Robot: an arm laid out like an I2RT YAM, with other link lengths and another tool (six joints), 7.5 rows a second.
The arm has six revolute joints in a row. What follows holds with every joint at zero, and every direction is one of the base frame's.
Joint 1 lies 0.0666 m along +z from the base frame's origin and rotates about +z.
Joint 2 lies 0.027 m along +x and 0.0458 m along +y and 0.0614 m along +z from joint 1 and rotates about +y.
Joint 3 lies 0.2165 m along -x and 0.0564 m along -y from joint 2 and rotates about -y.
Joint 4 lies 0.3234 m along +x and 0.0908 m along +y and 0.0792 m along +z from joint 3 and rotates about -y.
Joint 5 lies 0.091 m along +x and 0.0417 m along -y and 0.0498 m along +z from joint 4 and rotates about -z.
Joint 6 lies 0.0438 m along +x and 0.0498 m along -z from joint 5 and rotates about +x.
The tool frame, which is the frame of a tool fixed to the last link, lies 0.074 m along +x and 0.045 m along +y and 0.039 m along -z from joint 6; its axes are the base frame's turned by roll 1.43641, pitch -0.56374 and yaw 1.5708 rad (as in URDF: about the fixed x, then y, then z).
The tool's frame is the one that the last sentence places.
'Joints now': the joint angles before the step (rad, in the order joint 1, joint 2, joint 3, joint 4, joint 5, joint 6). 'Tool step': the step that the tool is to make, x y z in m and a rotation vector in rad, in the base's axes. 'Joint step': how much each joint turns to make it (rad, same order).
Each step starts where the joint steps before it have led.
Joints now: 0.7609, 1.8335, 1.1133, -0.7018, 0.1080, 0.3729
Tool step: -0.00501, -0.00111, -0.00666, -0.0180, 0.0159, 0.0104
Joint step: 0.0075, 0.0202, 0.0026, -0.0060, 0.0016, -0.0031
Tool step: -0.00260, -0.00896, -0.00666, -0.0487, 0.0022, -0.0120
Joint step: -0.0013, 0.0081, -0.0080, -0.0202, 0.0345, 0.0071
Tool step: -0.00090, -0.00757, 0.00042, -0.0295, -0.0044, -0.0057
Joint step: -0.0047, -0.0135, -0.0120, -0.0187, 0.0243, -0.0010
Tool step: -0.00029, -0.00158, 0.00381, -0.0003, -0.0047, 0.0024
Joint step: -0.0013, -0.0175, -0.0074, -0.0062, 0.0032, -0.0040
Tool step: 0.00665, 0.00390, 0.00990, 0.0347, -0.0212, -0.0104
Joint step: -0.0083, -0.0282, -0.0009, 0.0115, -0.0104, 0.0032
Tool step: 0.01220, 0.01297, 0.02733, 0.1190, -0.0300, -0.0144
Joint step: -0.0185, -0.0706, -0.0042, 0.0354, -0.0670, 0.0071
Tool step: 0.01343, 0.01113, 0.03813, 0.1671, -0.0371, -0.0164
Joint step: -0.0322, -0.1062, -0.0262, 0.0575, -0.1017, 0.0134
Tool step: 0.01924, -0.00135, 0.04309, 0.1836, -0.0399, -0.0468
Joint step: -0.0649, -0.1255, -0.0453, 0.0674, -0.1158, 0.0332
